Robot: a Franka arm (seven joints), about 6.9 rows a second.
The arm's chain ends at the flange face. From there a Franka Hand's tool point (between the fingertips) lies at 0.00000 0.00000 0.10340 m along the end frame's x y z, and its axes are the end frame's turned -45 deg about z.
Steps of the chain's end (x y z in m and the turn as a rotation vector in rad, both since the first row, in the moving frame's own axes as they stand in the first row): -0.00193, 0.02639, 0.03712, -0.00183, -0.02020, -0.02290; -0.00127, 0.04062, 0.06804, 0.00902, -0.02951, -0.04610; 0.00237, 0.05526, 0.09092, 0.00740, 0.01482, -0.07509; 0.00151, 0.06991, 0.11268, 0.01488, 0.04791, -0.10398; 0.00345, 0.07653, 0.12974, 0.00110, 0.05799, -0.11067
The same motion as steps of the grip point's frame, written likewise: -0.02165, 0.01597, 0.03710, 0.01299, -0.01558, -0.02290; -0.03118, 0.02504, 0.06799, 0.02724, -0.01449, -0.04610; -0.03576, 0.04123, 0.09091, -0.00525, 0.01571, -0.07509; -0.04366, 0.05267, 0.11255, -0.02336, 0.04440, -0.10398; -0.04714, 0.06046, 0.12957, -0.04023, 0.04178, -0.11067
